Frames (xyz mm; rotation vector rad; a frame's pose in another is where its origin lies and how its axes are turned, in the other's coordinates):
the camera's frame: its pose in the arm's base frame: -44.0 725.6 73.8 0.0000 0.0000 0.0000
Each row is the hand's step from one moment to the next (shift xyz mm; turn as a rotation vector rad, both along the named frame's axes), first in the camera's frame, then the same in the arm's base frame.
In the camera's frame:
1: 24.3 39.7 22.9 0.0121 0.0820 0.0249
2: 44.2 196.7 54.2 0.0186 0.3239 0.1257
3: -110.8 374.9 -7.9 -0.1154 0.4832 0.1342
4: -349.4 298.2 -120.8 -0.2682 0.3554 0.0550
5: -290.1 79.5 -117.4 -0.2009 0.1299 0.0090
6: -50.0 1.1 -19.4 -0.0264 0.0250 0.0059
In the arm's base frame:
1: 24.3 39.7 22.9 0.0121 0.0820 0.0249
2: 44.2 196.7 54.2 0.0186 0.3239 0.1257
3: -110.8 374.9 -7.9 -0.1154 0.4832 0.1342
4: -349.4 298.2 -120.8 -0.2682 0.3554 0.0550
5: -290.1 79.5 -117.4 -0.2009 0.1299 0.0090
6: -50.0 1.1 -19.4 -0.0264 0.0250 0.0059

